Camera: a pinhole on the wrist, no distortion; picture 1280 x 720 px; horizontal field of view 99.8 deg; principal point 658.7 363.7 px. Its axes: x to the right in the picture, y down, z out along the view. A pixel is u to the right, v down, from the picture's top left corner.
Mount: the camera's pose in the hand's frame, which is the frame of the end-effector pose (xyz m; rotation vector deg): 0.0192 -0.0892 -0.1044 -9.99 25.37 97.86
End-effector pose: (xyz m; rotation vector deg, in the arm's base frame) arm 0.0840 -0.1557 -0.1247 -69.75 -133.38 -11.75
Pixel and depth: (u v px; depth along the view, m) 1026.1 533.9 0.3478
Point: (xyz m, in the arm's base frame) 0.2701 -0.0204 -0.3205
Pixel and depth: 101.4 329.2 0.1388
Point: -0.1099 -0.1746 -0.1348
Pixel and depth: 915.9 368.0 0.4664
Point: 0.2156 0.1278 -0.3449
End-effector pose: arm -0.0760 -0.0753 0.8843 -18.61 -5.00 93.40
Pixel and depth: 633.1 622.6 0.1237
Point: -0.0282 -0.0884 0.9224
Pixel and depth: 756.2 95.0 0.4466
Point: -0.3291 0.2152 1.0157
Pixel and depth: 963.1 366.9 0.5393
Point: -0.5329 -0.0439 1.0476
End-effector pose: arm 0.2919 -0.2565 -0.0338 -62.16 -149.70 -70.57
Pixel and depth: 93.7 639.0 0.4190
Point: 0.2215 -0.1090 -0.6086
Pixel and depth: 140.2 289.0 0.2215
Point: 0.1219 -0.1563 -0.2372
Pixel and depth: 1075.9 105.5 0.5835
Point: 0.4899 0.3067 0.2968
